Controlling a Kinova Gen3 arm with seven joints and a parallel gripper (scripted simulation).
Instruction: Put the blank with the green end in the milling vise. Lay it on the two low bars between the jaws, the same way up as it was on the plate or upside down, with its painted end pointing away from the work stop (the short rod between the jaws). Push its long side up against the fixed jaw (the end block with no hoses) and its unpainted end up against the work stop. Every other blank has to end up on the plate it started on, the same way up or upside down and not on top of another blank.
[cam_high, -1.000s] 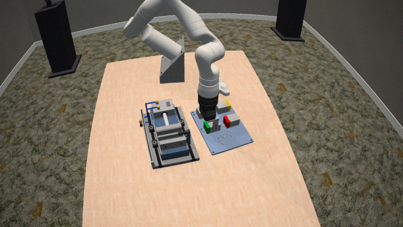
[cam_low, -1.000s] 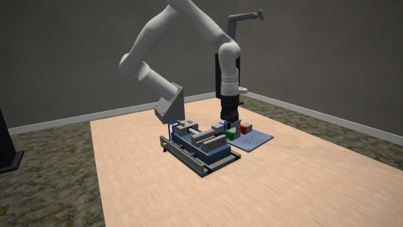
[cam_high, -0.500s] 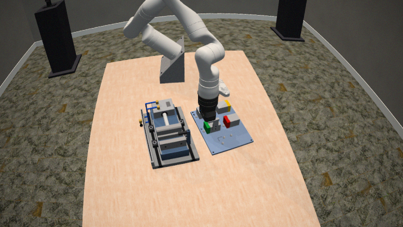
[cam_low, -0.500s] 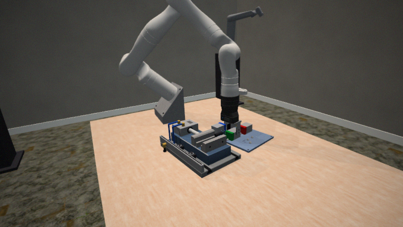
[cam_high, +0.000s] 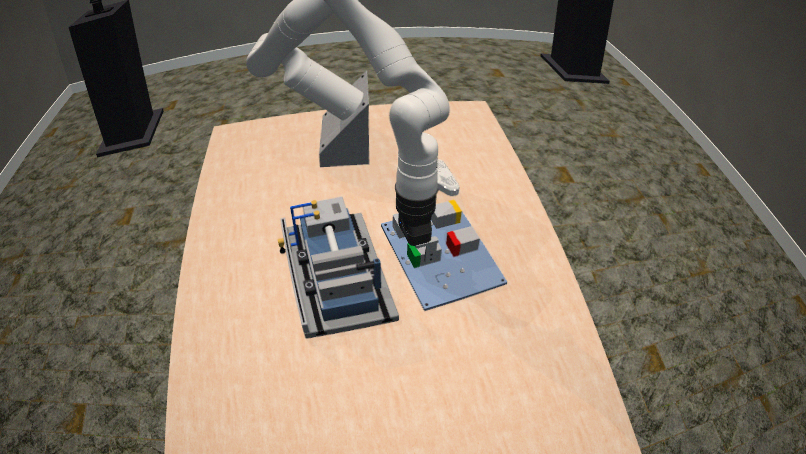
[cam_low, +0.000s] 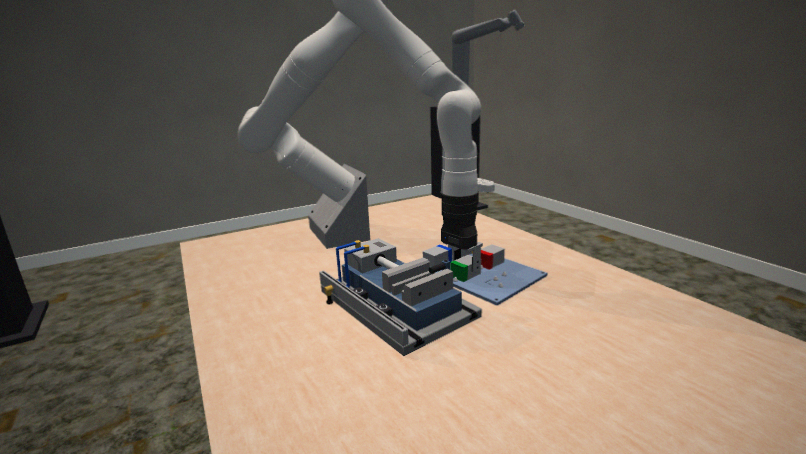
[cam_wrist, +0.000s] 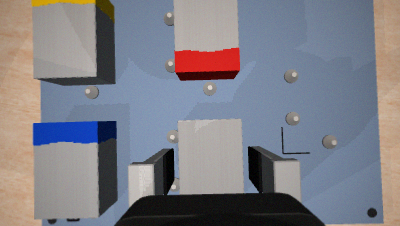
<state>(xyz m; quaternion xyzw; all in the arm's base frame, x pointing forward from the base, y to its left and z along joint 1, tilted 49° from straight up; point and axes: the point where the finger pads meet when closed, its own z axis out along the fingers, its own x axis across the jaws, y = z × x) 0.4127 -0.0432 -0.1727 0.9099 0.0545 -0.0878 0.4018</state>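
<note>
My gripper is now 20 mm above the green-ended blank. Round my hand: blue plate: 10 mm behind, 40 mm to the left, 40 mm below; red-ended blank: 20 mm behind, 90 mm to the left, 20 mm below; blue-ended blank: 90 mm behind, 20 mm to the right, 20 mm below.
</note>
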